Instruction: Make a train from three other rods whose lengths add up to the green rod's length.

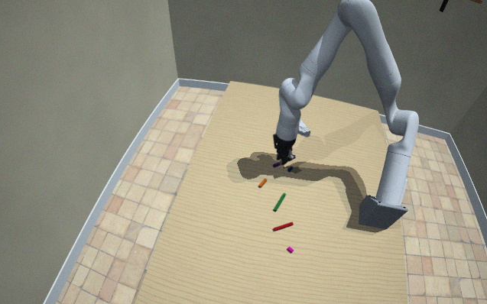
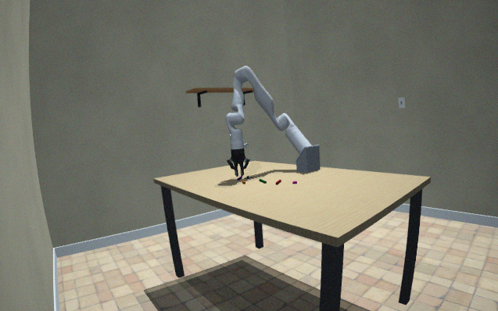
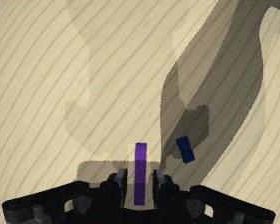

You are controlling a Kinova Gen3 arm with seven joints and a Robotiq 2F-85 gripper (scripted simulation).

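Now: the purple rod 30 mm below my hand. Round my hand: green rod 170 mm to the left, 30 mm below, 20 mm behind; then orange rod 100 mm to the left, 60 mm ahead, 30 mm below; then red rod 270 mm to the left, 40 mm behind, 30 mm below.
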